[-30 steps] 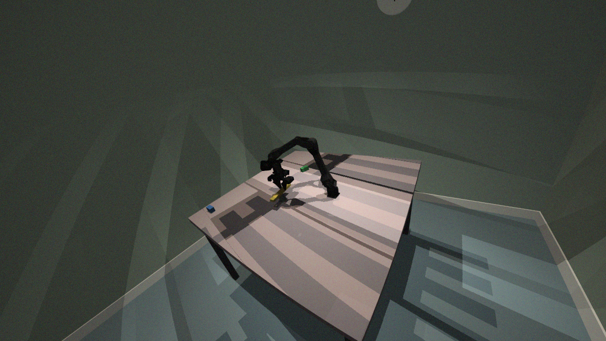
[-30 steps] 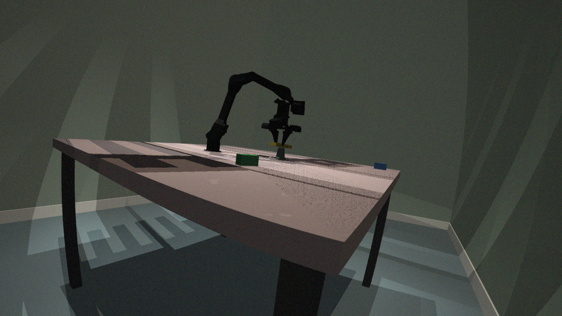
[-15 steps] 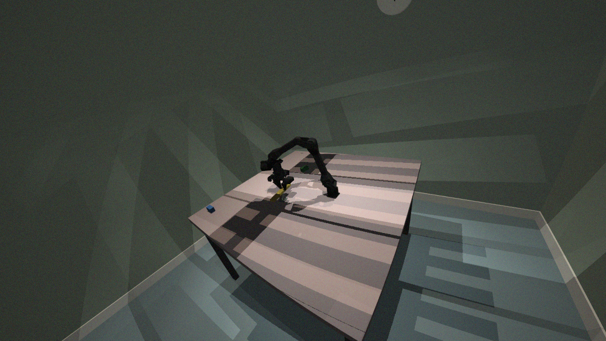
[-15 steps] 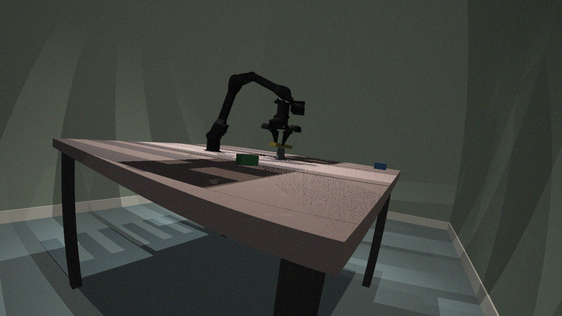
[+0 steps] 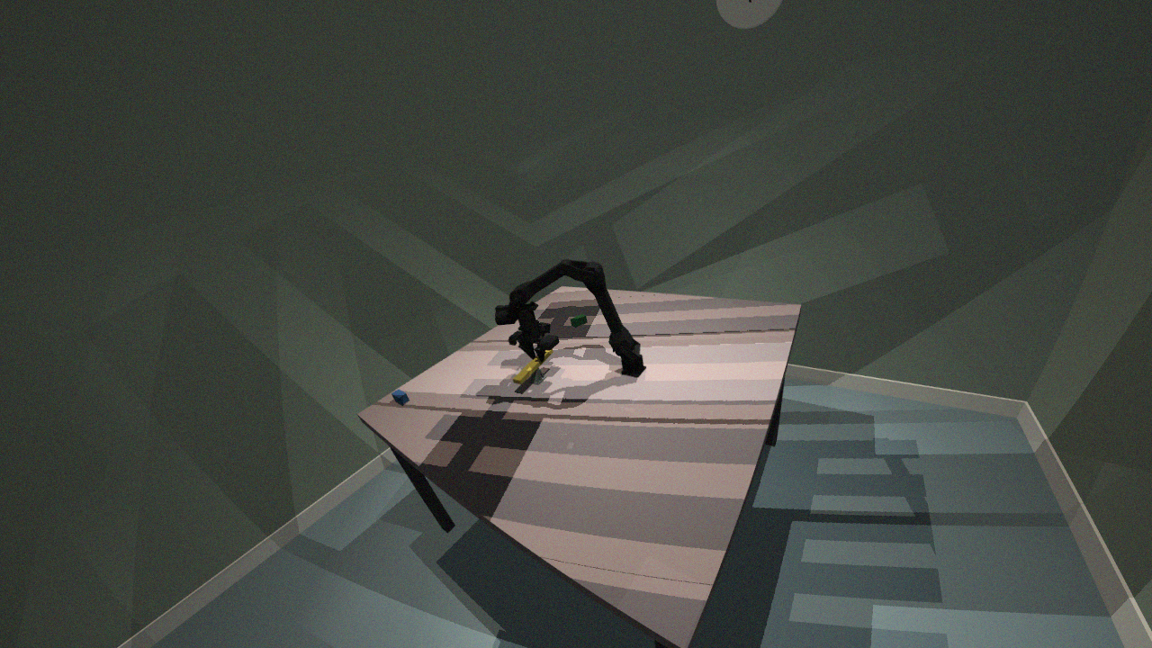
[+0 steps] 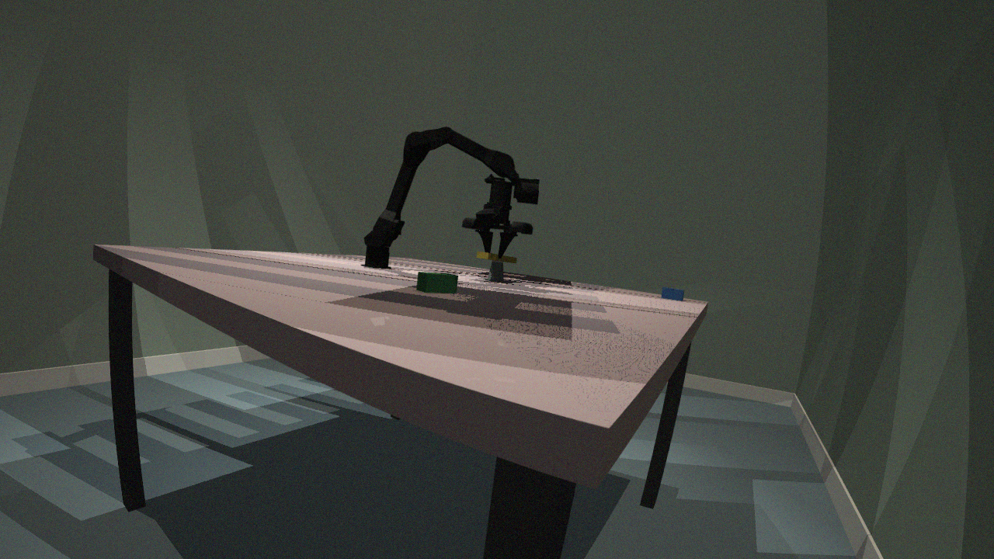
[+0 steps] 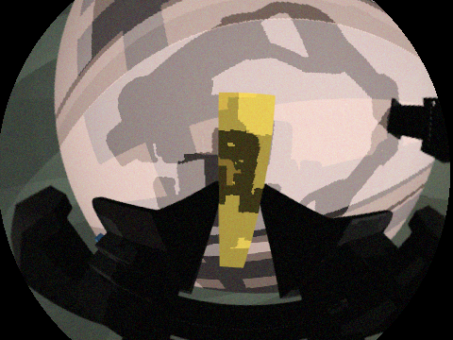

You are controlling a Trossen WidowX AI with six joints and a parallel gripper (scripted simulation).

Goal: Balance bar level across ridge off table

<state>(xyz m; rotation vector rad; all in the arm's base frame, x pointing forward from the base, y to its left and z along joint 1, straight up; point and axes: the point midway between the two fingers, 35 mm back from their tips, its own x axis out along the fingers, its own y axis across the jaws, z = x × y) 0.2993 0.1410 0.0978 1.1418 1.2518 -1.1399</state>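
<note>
The bar lies 30 mm to the left of my gripper tip. From my gripper tip the other things lie so: blue block: 440 mm ahead, 360 mm to the left, 50 mm below; green block: 120 mm ahead, 390 mm to the right, 50 mm below.
</note>
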